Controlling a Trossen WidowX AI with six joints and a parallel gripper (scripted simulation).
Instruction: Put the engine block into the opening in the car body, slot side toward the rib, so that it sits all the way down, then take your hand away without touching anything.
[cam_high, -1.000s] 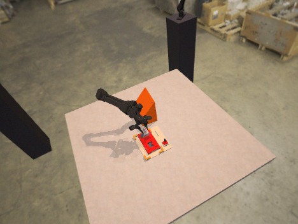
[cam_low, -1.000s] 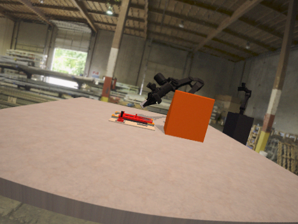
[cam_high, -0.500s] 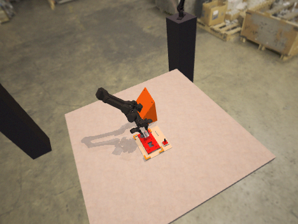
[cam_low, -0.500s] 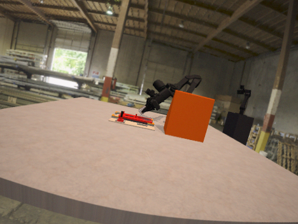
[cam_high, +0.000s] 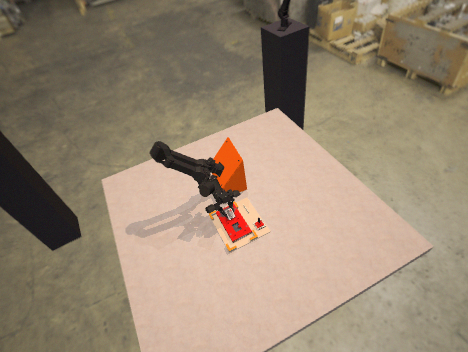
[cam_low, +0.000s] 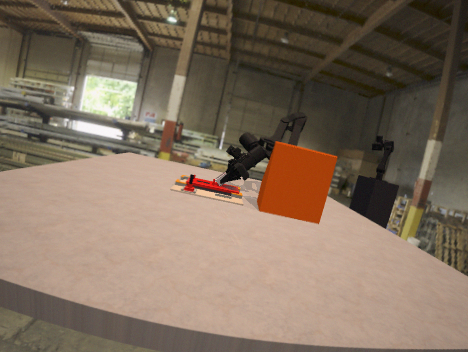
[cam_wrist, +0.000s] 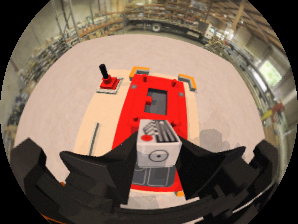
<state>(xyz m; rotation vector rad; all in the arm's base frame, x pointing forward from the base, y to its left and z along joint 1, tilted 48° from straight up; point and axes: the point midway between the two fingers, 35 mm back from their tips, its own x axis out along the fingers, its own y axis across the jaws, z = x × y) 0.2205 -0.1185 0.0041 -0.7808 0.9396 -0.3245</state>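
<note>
The engine block is 10 mm behind my gripper tip, 10 mm to the right of it and 10 mm above it. Round my gripper tip: black peg: 100 mm ahead, 100 mm to the left, 10 mm below.
</note>
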